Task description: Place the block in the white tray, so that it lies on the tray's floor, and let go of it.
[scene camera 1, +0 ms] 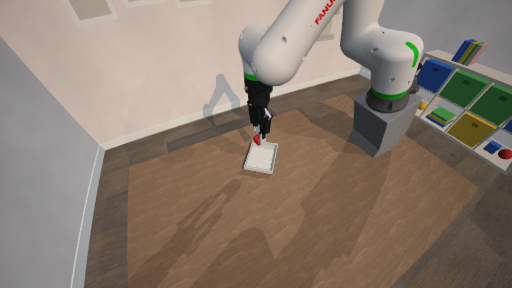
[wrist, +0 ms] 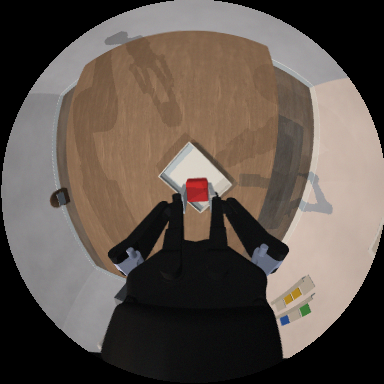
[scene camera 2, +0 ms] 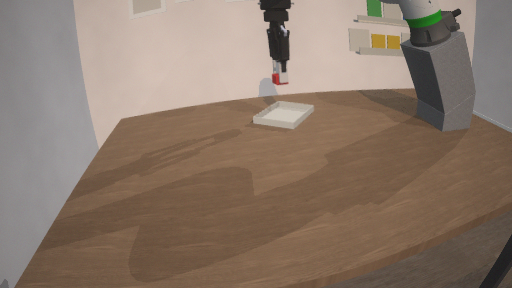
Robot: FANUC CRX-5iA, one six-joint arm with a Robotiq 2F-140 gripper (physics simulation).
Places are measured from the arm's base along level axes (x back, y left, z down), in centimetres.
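Pixels of known places: gripper, fingertip midpoint: (scene camera 1: pixel 259 140) (wrist: pixel 197 189) (scene camera 2: pixel 281 80); arm's base at its link origin: (scene camera 1: pixel 386 98) (scene camera 2: pixel 430 38).
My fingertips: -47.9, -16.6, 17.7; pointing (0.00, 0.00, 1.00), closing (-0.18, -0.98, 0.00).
Observation:
For each thing: its top centre in the pictures, then the offset to it from my fingertips, as dx, dy, dz. Level surfaces: height alone.
- red block at its top centre: (wrist: pixel 196 191) (scene camera 2: pixel 279 74) (scene camera 1: pixel 259 136) -0.2, +0.0, -2.2
- white tray at its top centre: (wrist: pixel 194 179) (scene camera 2: pixel 285 110) (scene camera 1: pixel 261 154) +0.7, +0.6, +9.6
- wooden table at its surface level: dz +11.5
The red block (scene camera 1: pixel 257 140) (scene camera 2: pixel 276 79) (wrist: pixel 197 190) is held between the fingertips of my gripper (scene camera 1: pixel 260 139) (scene camera 2: pixel 280 77) (wrist: pixel 197 189), which is shut on it. In the second scene view the block hangs well above the table, higher than the tray. The white tray (scene camera 1: pixel 258 171) (scene camera 2: pixel 273 125) (wrist: pixel 222 189) lies flat on the table. In the wrist view the block shows in front of the tray's near part and hides some of its floor and wall. The tray floor that shows is bare.
The wooden table (scene camera 1: pixel 200 225) (scene camera 2: pixel 300 225) (wrist: pixel 215 80) carries the tray. The arm's grey pedestal (scene camera 1: pixel 377 125) (scene camera 2: pixel 442 85) stands at the right. A shelf unit with coloured bins is beyond it in the first scene view. The wall rises behind the table.

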